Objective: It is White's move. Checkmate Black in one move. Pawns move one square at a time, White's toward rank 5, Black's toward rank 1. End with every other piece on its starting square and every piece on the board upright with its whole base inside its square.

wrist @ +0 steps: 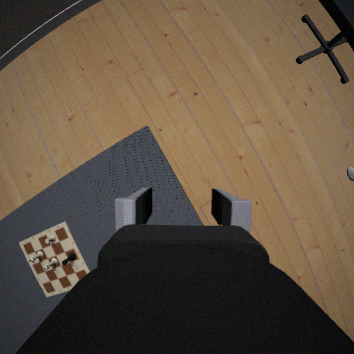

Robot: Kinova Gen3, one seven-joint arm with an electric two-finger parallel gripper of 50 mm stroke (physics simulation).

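Frame: origin at the arm's base, x back, y right, z up, level; metres.
Where they show: gripper, between the fingertips: (181,200).
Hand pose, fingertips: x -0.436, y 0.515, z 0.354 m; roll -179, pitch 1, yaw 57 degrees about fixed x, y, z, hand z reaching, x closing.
Each offset is from my fingertips to the top centre of the thing. Level surfaces: height alone.
A small brown and cream chessboard @[dx +0.007, dy -0.505, dz -0.426 m] (63,285) lies at the lower left of the wrist view, its lower right part hidden by the dark gripper body. Three white pieces stand on it: one piece @[dx -0.062, dy -0.457, dz -0.393 m] (50,240) near the upper edge, one piece @[dx -0.040, dy -0.538, dz -0.373 m] (37,257) near the left edge and one piece @[dx +0.005, dy -0.501, dz -0.363 m] (51,263) near the middle. One black piece @[dx +0.021, dy -0.429, dz -0.363 m] (69,259) stands right of the middle one. They are too small to name their types surely. My gripper (181,200) is open and empty, high above and well to the right of the board.
The board lies on a dark grey table top @[dz -0.432 m] (165,175) whose corner points up. Beyond its edges is the wooden floor (210,90). A black stand with crossed legs (326,48) is at the upper right. Part of a pale object (351,173) shows at the right edge.
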